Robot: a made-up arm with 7 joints. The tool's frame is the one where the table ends. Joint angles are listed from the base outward.
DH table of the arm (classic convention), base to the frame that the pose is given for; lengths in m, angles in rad. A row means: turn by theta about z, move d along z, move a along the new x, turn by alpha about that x. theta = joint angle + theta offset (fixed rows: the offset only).
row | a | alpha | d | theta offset
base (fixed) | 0 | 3.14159 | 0 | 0
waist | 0.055 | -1.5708 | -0.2 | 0
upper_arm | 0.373 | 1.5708 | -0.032 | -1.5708
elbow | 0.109 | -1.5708 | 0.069 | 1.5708
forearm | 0.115 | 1.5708 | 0.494 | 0
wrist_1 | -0.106 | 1.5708 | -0.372 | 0
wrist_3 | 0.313 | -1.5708 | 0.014 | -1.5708
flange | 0.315 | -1.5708 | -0.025 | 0
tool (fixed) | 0 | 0 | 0.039 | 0
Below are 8 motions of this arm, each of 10 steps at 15 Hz.
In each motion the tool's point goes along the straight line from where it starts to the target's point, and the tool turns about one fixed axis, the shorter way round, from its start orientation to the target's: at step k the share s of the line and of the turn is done. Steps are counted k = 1, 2, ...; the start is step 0. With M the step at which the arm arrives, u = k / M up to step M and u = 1 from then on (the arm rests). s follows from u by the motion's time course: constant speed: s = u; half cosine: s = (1 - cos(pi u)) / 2; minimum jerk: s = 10 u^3 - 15 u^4 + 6 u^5.
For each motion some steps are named. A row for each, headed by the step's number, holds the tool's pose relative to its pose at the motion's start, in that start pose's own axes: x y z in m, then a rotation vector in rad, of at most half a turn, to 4 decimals.
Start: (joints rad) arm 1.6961 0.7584 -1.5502 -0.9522 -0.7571 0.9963 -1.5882
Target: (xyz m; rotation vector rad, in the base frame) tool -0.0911 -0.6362 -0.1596 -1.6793 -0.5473 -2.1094
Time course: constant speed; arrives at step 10
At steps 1, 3, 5, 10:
1: 0.0150 -0.0236 -0.0162 0.1130 0.1065 -0.0175
3: 0.0450 -0.0707 -0.0487 0.3391 0.3196 -0.0526
5: 0.0750 -0.1178 -0.0811 0.5652 0.5326 -0.0877
10: 0.1501 -0.2357 -0.1623 1.1304 1.0653 -0.1754

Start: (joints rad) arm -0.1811 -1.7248 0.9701 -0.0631 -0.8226 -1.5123 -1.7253
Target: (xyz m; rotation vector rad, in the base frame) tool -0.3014 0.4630 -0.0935 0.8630 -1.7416 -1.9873
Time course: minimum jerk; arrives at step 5
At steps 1, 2, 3, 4, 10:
1: -0.0006 -0.0016 -0.0090 -0.0072 0.0124 -0.0189
2: -0.0034 -0.0087 -0.0492 -0.0396 0.0678 -0.1034
3: -0.0074 -0.0188 -0.1058 -0.0852 0.1457 -0.2224
4: -0.0102 -0.0260 -0.1460 -0.1176 0.2012 -0.3070
10: -0.0108 -0.0276 -0.1550 -0.1248 0.2135 -0.3258

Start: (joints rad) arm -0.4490 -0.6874 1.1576 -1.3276 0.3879 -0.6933 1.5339
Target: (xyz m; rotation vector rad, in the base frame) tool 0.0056 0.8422 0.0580 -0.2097 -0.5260 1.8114
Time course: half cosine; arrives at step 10
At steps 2, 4, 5, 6, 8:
2: 0.0194 0.0293 0.0329 0.0929 -0.0392 0.0109
4: 0.0703 0.1059 0.1189 0.3362 -0.1417 0.0395
5: 0.1017 0.1533 0.1721 0.4866 -0.2051 0.0571
6: 0.1332 0.2007 0.2253 0.6370 -0.2685 0.0748
8: 0.1841 0.2773 0.3113 0.8803 -0.3710 0.1033

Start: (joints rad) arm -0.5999 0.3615 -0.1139 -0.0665 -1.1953 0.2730 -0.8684
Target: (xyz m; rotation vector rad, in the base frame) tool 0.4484 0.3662 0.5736 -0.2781 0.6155 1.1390
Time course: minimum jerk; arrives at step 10
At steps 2, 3, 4, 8, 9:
2: -0.0066 0.0065 -0.0149 -0.0680 0.0198 -0.0253
3: -0.0185 0.0182 -0.0420 -0.1914 0.0557 -0.0712
4: -0.0359 0.0355 -0.0817 -0.3726 0.1085 -0.1387
8: -0.1066 0.1054 -0.2426 -1.1059 0.3220 -0.4115
9: -0.1122 0.1109 -0.2553 -1.1638 0.3389 -0.4331

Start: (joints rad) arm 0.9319 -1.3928 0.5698 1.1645 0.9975 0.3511 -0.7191
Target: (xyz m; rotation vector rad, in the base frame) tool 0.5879 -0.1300 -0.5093 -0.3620 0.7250 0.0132
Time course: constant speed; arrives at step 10
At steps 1, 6, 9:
1: -0.0115 -0.0627 -0.0372 0.0184 -0.0511 -0.0664
6: -0.0691 -0.3762 -0.2234 0.1105 -0.3064 -0.3984
9: -0.1036 -0.5643 -0.3351 0.1658 -0.4596 -0.5976

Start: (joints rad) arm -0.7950 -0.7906 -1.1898 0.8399 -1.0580 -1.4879 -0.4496
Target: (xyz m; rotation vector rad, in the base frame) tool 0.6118 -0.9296 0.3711 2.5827 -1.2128 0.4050
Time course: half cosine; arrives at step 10
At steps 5, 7, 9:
5: -0.0707 0.2982 0.0729 -0.1946 -0.4404 0.1424
7: -0.1123 0.4735 0.1157 -0.3089 -0.6993 0.2260
9: -0.1380 0.5818 0.1422 -0.3796 -0.8593 0.2778

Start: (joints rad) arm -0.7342 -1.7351 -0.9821 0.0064 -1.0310 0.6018 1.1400
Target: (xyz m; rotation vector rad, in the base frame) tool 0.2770 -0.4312 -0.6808 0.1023 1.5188 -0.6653
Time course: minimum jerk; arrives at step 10
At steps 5, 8, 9, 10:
5: -0.1870 0.2188 -0.0795 -0.1662 0.3235 0.3701
8: -0.3524 0.4122 -0.1497 -0.3132 0.6096 0.6973
9: -0.3709 0.4338 -0.1575 -0.3296 0.6415 0.7338
10: -0.3741 0.4376 -0.1589 -0.3325 0.6471 0.7401

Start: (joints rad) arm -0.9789 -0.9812 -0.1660 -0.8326 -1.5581 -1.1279 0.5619
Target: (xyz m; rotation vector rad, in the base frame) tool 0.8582 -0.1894 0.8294 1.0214 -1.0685 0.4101
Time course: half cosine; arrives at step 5
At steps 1, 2, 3, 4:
1: -0.0003 0.0299 0.0360 -0.0041 -0.0383 0.0415
2: -0.0012 0.1084 0.1304 -0.0149 -0.1385 0.1500
3: -0.0023 0.2053 0.2469 -0.0282 -0.2624 0.2842
4: -0.0032 0.2837 0.3413 -0.0389 -0.3627 0.3927

